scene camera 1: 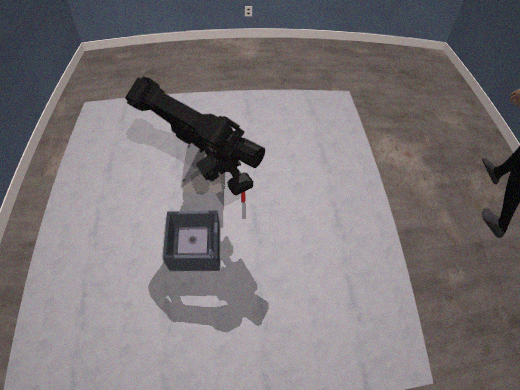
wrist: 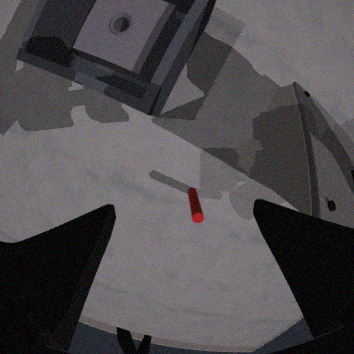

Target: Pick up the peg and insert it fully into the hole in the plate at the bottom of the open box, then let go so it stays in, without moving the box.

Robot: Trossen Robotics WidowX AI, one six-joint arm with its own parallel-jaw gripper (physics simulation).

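Frame: origin at the arm's base, x up, y left, z back, level; millimetres.
Seen in the pictures: gripper, fingertip midpoint: (scene camera 1: pixel 229 183) (wrist: pixel 184 209).
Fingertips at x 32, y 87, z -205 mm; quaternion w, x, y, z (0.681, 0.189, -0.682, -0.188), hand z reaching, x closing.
Pixels of each thing's top centre, then the offset from my fingertips to it. "*": a spot on its surface instead. Level surfaces: height alone.
- red peg, middle of its top: (wrist: pixel 197 217) (scene camera 1: pixel 243 187) dx -80, dy +40, dz +46 mm
- dark grey box, middle of its top: (scene camera 1: pixel 190 233) dx -62, dy -112, dz -139 mm
- light plate, middle of its top: (wrist: pixel 120 22) (scene camera 1: pixel 192 239) dx -99, dy -112, dz -139 mm
- round hole, surface spot: (wrist: pixel 120 23) (scene camera 1: pixel 191 243) * dx -114, dy -117, dz -146 mm
- pale mat, its level: dx -160 mm
The red peg (scene camera 1: pixel 243 197) (wrist: pixel 195 205) stands upright on the pale surface, to the upper right of the open box in the scene view. The dark grey box (scene camera 1: pixel 192 263) (wrist: pixel 175 70) holds the light plate (scene camera 1: pixel 185 247) (wrist: pixel 97 31) at its bottom. The round hole (scene camera 1: pixel 192 240) (wrist: pixel 120 23) in the plate is open. My gripper (scene camera 1: pixel 241 184) (wrist: pixel 184 209) is open and empty, above the peg. In the wrist view the peg shows between the two wide-set fingertips, farther from the camera than they are. The scene view does not show the fingers clearly.
The black arm (scene camera 1: pixel 192 117) reaches across the upper middle of the scene view. The grey-brown robot base (wrist: pixel 285 145) shows at the right of the wrist view, not far from the peg. A person's dark legs (scene camera 1: pixel 507 190) are at the far right, off the pale mat (scene camera 1: pixel 320 250).
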